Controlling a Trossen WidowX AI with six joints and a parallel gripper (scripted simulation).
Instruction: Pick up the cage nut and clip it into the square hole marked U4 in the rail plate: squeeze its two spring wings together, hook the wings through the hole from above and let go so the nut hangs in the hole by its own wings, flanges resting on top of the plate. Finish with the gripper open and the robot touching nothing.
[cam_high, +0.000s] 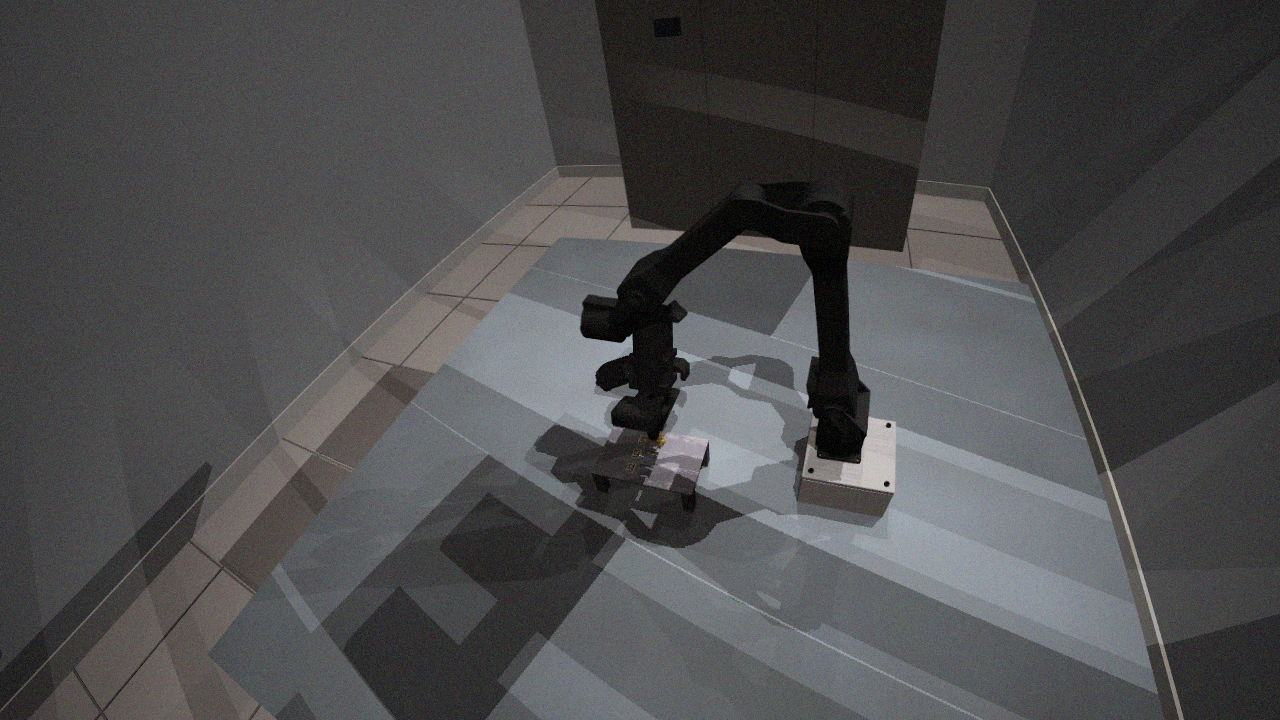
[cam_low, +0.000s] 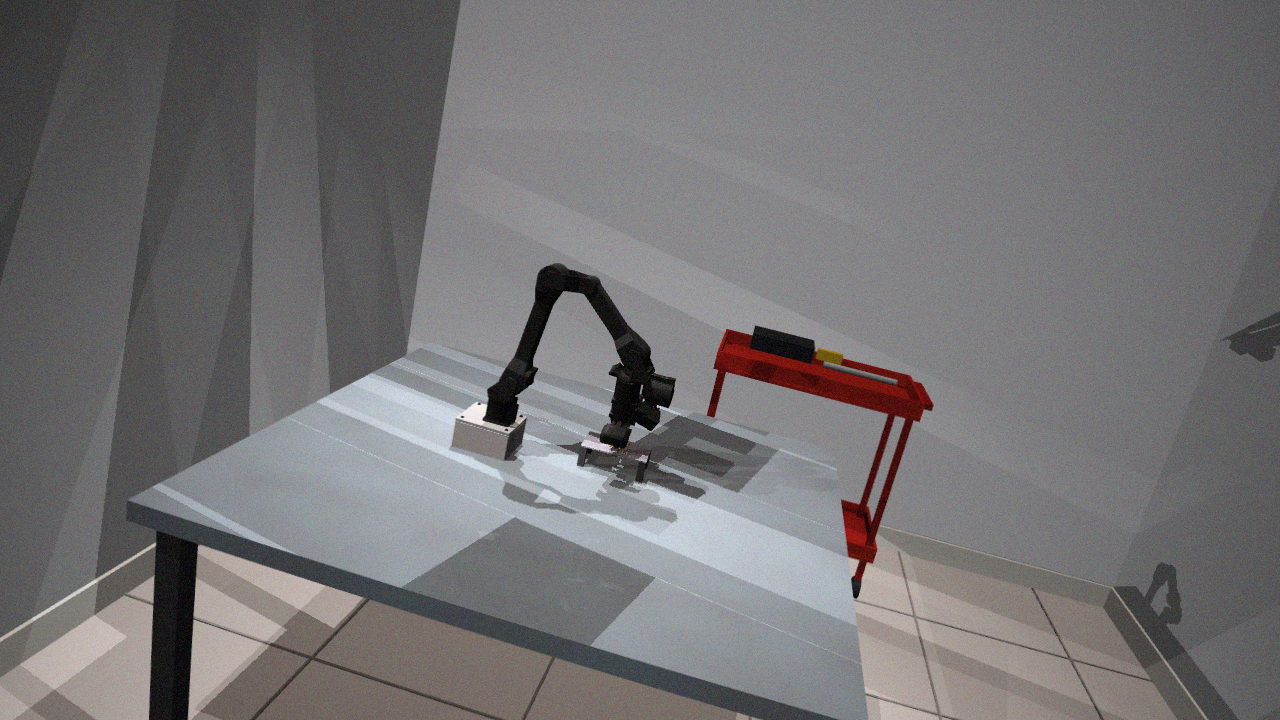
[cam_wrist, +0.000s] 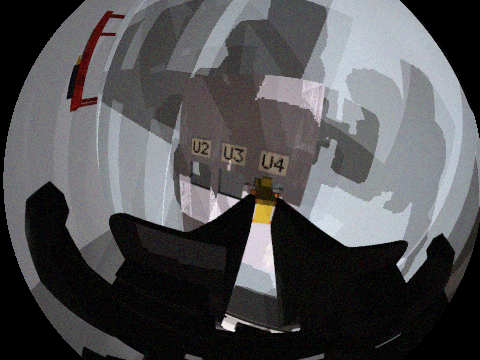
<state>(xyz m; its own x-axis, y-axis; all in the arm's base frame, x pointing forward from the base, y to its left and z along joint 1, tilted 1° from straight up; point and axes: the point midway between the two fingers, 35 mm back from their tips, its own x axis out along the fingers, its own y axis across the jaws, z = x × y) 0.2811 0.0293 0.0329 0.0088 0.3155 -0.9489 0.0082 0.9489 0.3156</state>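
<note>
The cage nut is 1 cm below my gripper tip.
</note>
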